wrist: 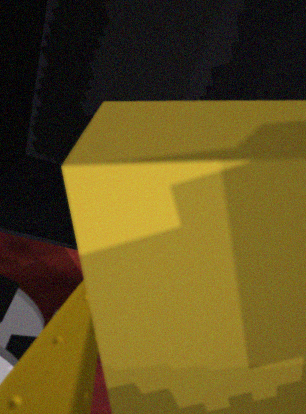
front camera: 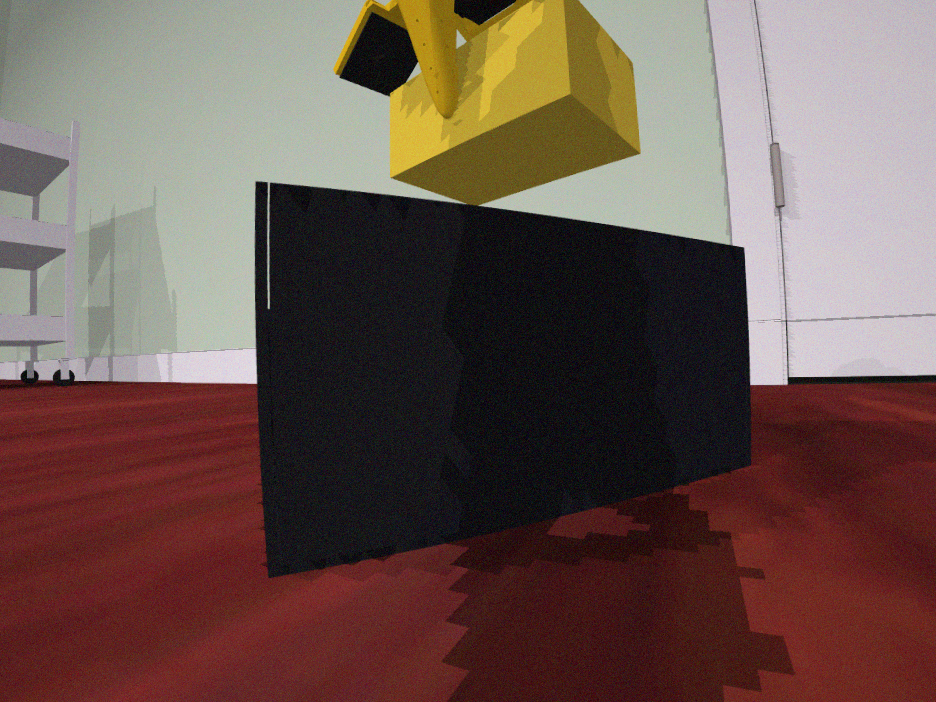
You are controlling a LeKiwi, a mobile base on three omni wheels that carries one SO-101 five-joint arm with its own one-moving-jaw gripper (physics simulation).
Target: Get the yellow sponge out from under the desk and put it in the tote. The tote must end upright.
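Places are measured from the arm's base along level axes (x ahead, y left, z up), in metres.
Where they show: hand at its tool point: (wrist: 119,276) (front camera: 452,109).
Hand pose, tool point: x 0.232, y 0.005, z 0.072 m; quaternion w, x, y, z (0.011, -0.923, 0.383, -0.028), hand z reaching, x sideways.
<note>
Things, the pixels of their centre, and the offset from my tool point. Level surfaces: height alone.
- yellow sponge at the middle of its body: (wrist: 223,298) (front camera: 508,119) 0.003 m up, 0.016 m ahead, 0.026 m right
- black tote at the middle of its body: (front camera: 425,363) 0.112 m down, 0.099 m ahead, 0.024 m left
- red floor at its surface level: 0.162 m down
The yellow sponge (front camera: 514,98) (wrist: 165,280) is a large block, held tilted in the air. My gripper (front camera: 461,94) is shut on it; one jaw lies against its near face in the front view, and the other jaw is mostly hidden. In the wrist view one jaw shows at the sponge's lower left. The black tote (front camera: 483,362) (wrist: 160,45) stands upright on the floor, its near wall facing the front camera. The sponge's lowest corner shows right at the tote's top edge in the front view. The inside of the tote is hidden there, and whether the sponge is over the opening I cannot tell.
The red floor (front camera: 136,528) (wrist: 30,257) lies around the tote. A white shelf cart (front camera: 74,226) on casters stands at the far left, before a pale green wall (front camera: 211,113). A white door (front camera: 854,226) is at the right. Part of my white wheel (wrist: 27,315) shows at lower left in the wrist view.
</note>
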